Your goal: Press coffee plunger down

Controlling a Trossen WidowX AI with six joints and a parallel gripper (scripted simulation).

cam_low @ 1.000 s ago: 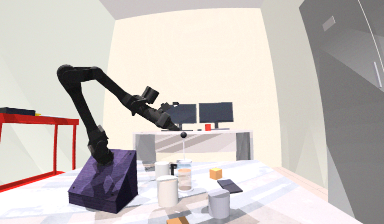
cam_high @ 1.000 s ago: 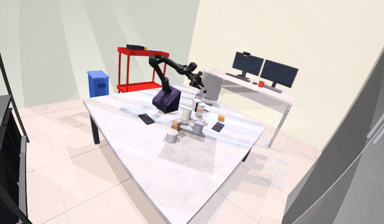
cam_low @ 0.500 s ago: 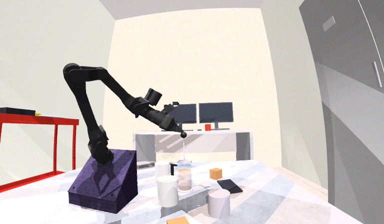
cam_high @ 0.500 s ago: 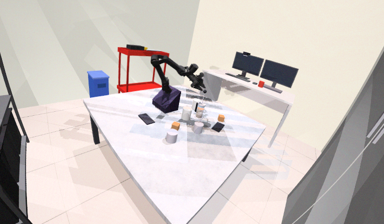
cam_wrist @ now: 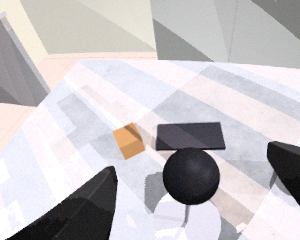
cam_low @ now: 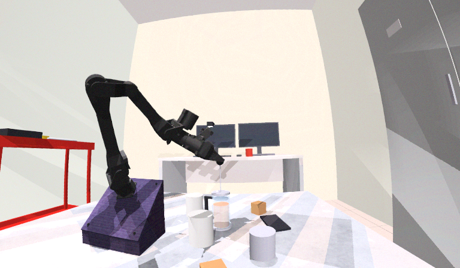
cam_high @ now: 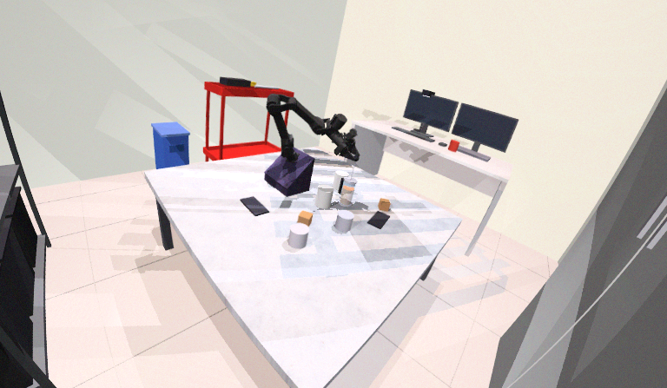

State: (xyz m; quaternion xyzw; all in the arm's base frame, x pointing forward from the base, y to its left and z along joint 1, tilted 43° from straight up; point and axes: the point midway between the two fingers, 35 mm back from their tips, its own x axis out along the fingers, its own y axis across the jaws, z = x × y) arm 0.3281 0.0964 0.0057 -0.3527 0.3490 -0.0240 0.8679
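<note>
The glass coffee press is 13 cm below my gripper tip, 2 cm behind it and 1 cm to the left of it.
</note>
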